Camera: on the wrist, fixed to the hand. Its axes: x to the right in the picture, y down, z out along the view.
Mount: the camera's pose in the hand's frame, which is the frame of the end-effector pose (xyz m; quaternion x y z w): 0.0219 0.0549 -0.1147 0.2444 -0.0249 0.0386 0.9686
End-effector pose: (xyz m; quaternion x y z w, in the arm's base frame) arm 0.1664 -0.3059 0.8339 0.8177 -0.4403 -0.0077 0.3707
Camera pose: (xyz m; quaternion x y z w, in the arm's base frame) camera 0.1795 -0.2716 0.9576 0.8654 -0.4691 0.0941 0.1485
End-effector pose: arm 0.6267 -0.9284 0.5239 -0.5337 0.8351 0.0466 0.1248
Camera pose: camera 0.5502 -0.9485 0.6258 -0.4530 0.8378 -0.1409 0.2703
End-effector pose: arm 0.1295 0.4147 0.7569 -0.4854 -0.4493 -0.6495 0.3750
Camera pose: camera 0.1411 0.2876 0.7758 -0.4120 -0.5845 -0.4927 0.4957
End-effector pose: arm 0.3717 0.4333 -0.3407 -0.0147 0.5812 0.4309 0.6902
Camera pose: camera 0.2465 0.4207 -0.3693 0.1876 0.6516 0.3023 0.6699
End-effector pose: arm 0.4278 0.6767 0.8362 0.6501 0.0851 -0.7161 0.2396
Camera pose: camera 0.5539 0.6735 0.8092 0.6737 -0.1236 -0.7213 0.1029
